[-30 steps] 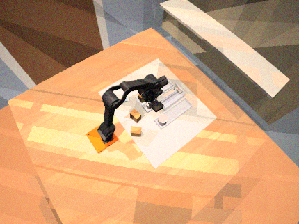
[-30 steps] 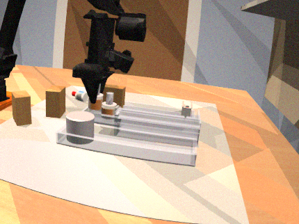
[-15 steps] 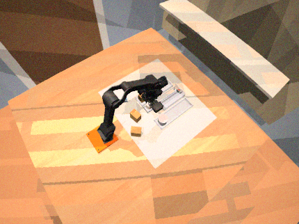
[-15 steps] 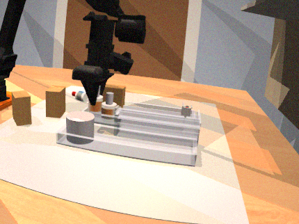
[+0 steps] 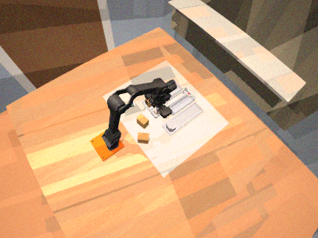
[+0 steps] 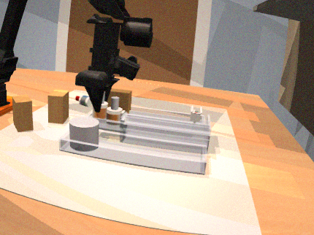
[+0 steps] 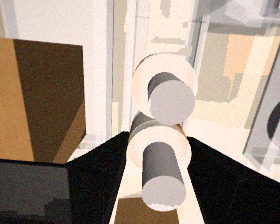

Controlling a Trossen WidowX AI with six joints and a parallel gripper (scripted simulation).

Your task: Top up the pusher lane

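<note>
Now: gripper tip 3 cm short of the wide grey cylinder, 12 cm to the left of it and 1 cm above it.
</note>
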